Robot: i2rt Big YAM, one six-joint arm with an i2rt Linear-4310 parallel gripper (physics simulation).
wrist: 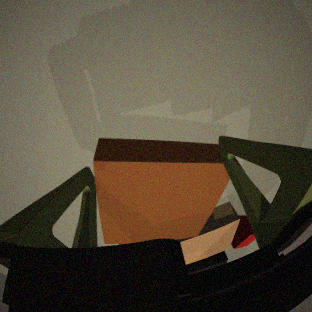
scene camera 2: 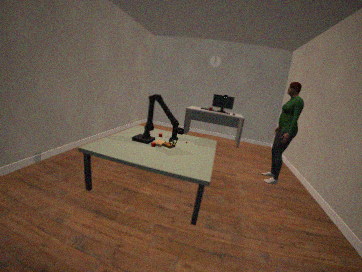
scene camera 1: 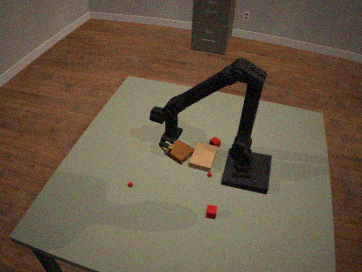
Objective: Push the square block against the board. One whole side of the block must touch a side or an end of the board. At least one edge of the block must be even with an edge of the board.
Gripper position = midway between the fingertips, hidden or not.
My gripper (wrist: 155, 158) is open, holding nothing. Also in view: a square block (wrist: 146, 189). The table carries a tan board (wrist: 216, 235).
